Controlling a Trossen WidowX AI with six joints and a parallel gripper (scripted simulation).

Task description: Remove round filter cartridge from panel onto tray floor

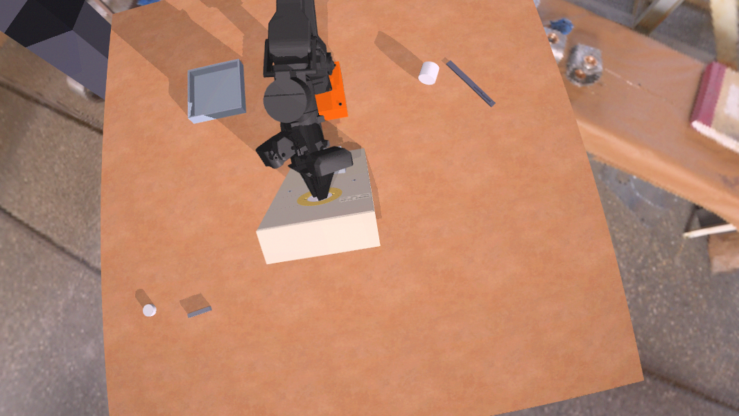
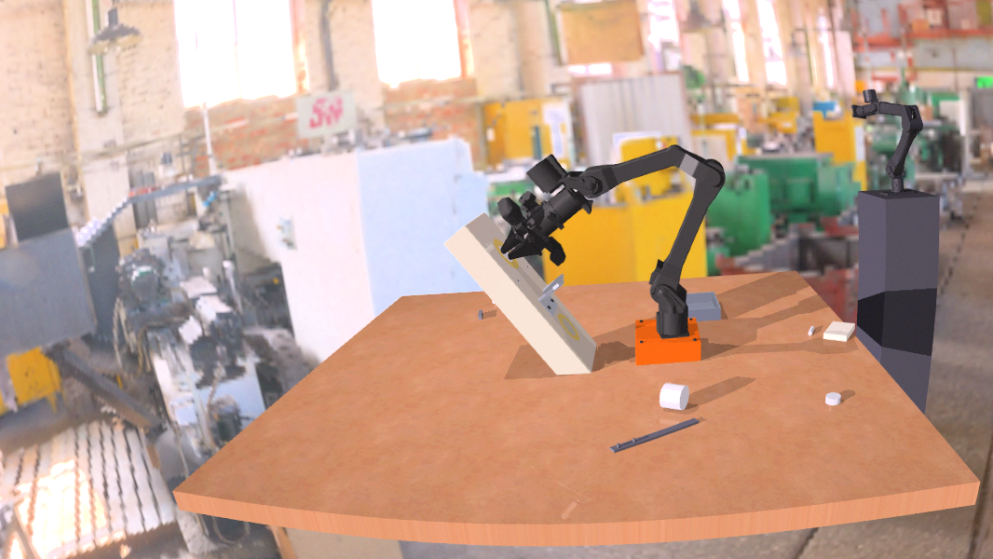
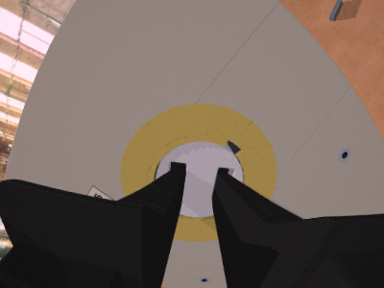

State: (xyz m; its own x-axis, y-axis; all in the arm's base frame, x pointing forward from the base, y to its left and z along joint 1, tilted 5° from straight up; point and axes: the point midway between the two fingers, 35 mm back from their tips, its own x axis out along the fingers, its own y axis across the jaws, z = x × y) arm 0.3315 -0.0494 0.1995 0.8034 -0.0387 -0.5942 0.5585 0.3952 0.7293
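Now: gripper tip 90 mm past the white bracket, 10 mm to the right of it and 90 mm above it. Round my gripper tip: cream service panel 40 mm behind, 80 mm below; short grey bar 120 mm ahead, 380 mm to the right, 230 mm below; white round filter cartridge 10 mm ahead, 10 mm below.
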